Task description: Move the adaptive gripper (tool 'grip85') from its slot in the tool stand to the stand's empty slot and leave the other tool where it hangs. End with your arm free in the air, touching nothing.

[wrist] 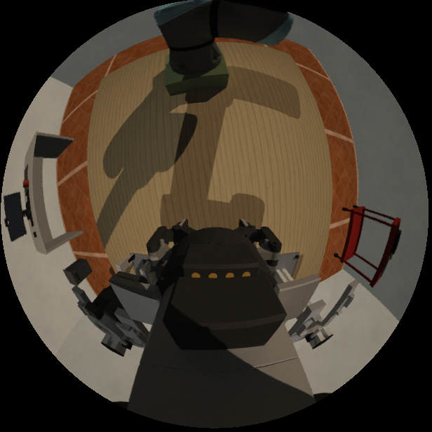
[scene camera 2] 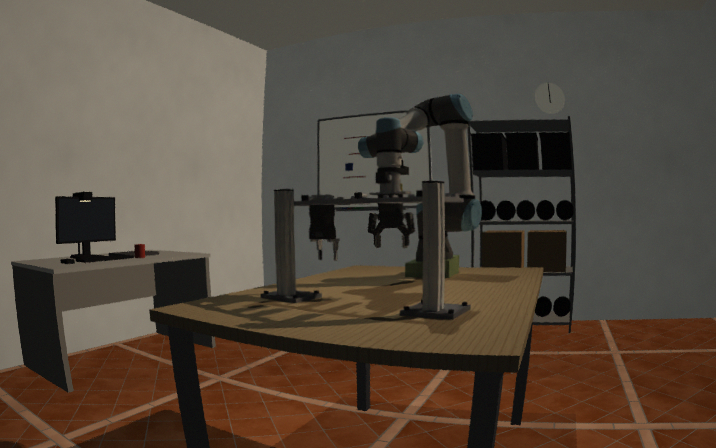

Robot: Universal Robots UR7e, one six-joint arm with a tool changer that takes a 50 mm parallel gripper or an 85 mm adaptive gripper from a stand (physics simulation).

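Places are measured from the arm's base along level axes (x ahead, y left, z up), in millimetres.
Pixels of known places: end effector, tool point: (scene camera 2: pixel 390 188).
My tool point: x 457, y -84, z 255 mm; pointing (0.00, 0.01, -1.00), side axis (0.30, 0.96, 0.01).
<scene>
For each thing: its top centre in the pictures, then the offset to it from my tool point. "pt": a spot on its surface instead. Level surfaces: height alone.
- stand's left post, surface spot: (scene camera 2: pixel 285 243) pt dx +184, dy -263, dz -155 mm
- right post, surface spot: (scene camera 2: pixel 433 248) pt dx +319, dy +165, dz -157 mm
- wooden table, its level: dz -318 mm
The adaptive gripper, my gripper (scene camera 2: pixel 391 245) (wrist: pixel 214 224), is on the arm's wrist with its fingers pointing down, spread and empty. In the scene view its body is at about the height of the stand's rail. In the wrist view it is on the robot-base side of the tool stand (scene camera 2: pixel 343 201) (wrist: pixel 300 296), between the grey holder plates. The parallel gripper (scene camera 2: pixel 322 221) (wrist: pixel 102 301) hangs in the left slot as the scene view shows it. The near right post partly hides the rail's right part, and I cannot make out the empty slot there.
The stand's left post (scene camera 2: pixel 285 243) and right post (scene camera 2: pixel 433 248) rise from the wooden table (scene camera 2: pixel 491 327) (wrist: pixel 270 150). The green robot base block (scene camera 2: pixel 451 266) (wrist: pixel 200 82) is behind the stand in the scene view. A desk (scene camera 2: pixel 105 290) is at the left, and a shelf rack (scene camera 2: pixel 522 172) is behind.
</scene>
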